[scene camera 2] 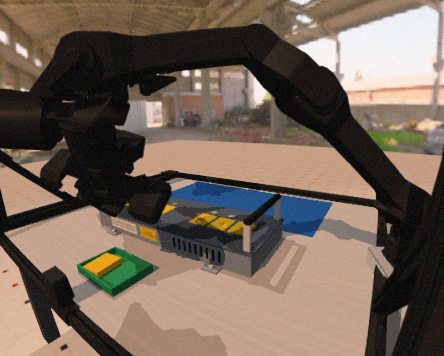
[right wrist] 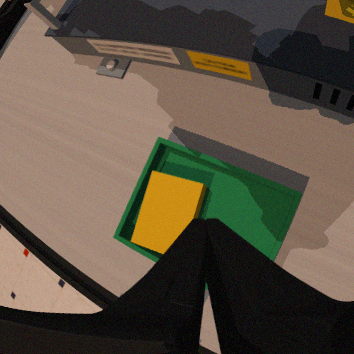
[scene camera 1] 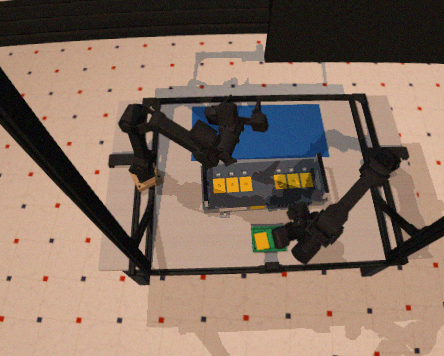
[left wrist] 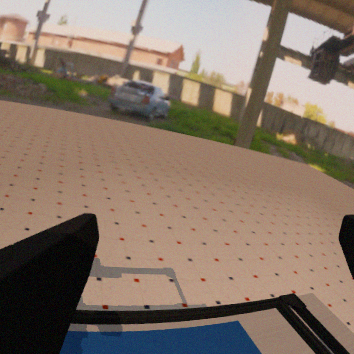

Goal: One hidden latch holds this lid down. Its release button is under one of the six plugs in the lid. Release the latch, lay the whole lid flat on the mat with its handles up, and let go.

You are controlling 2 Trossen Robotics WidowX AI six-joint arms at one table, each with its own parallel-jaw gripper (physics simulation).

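Seen in the pictures: left gripper, fingertip midpoint: [scene camera 2: 182, 72] [scene camera 1: 245, 97] [left wrist: 225, 229]; right gripper, fingertip midpoint: [scene camera 2: 114, 214] [right wrist: 203, 229] [scene camera 1: 281, 227]; left arm's base, link origin: [scene camera 1: 144, 173].
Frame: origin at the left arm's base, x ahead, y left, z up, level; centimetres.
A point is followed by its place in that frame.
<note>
The grey lid [scene camera 1: 262, 172] {y -22.6, x 38.6, z 0.2 cm} [right wrist: 165, 22] {y -29.0, x 26.3, z 0.2 cm} sits on its box, with yellow plugs in two rows of three, left [scene camera 1: 232, 184] {y -21.2, x 26.2, z 0.3 cm} and right [scene camera 1: 293, 180] {y -31.5, x 46.8, z 0.3 cm}. Black handles stand at its left end [scene camera 1: 204, 182] {y -17.9, x 16.5, z 6.2 cm} and right end [scene camera 1: 323, 172] {y -36.3, x 55.4, z 6.3 cm}. The blue mat [scene camera 1: 300, 132] {y -13.2, x 64.7, z -4.6 cm} [scene camera 2: 310, 215] {y -15.8, x 70.8, z -4.5 cm} [left wrist: 165, 340] {y 1.4, x 62.6, z -4.5 cm} lies behind the box. My right gripper [scene camera 1: 278, 238] [right wrist: 203, 229] {y -46.0, x 30.0, z 7.8 cm} is shut and empty above the green tray [scene camera 1: 254, 247] [right wrist: 135, 192], whose yellow block [scene camera 1: 261, 241] {y -44.3, x 24.3, z -3.0 cm} [scene camera 2: 102, 264] {y -44.9, x 25.0, z -3.0 cm} [right wrist: 167, 210] {y -44.0, x 24.7, z -3.0 cm} lies inside. My left gripper [left wrist: 225, 229] {y -12.4, x 35.2, z 35.6 cm} is open and empty, high over the mat; the right arm partly hides it in scene camera 2.
The green tray lies in front of the box. Small metal tabs [scene camera 1: 225, 214] {y -28.7, x 18.7, z -4.0 cm} [scene camera 2: 211, 268] {y -42.4, x 45.6, z -4.2 cm} [right wrist: 114, 67] {y -28.9, x 19.0, z -4.2 cm} stick out at the box's front foot. A yellow label [scene camera 2: 148, 233] {y -33.0, x 30.0, z -2.1 cm} [right wrist: 220, 65] {y -33.0, x 30.0, z -2.3 cm} is on its front face. A black frame [scene camera 1: 215, 270] {y -44.6, x 5.2, z -4.7 cm} surrounds the table.
</note>
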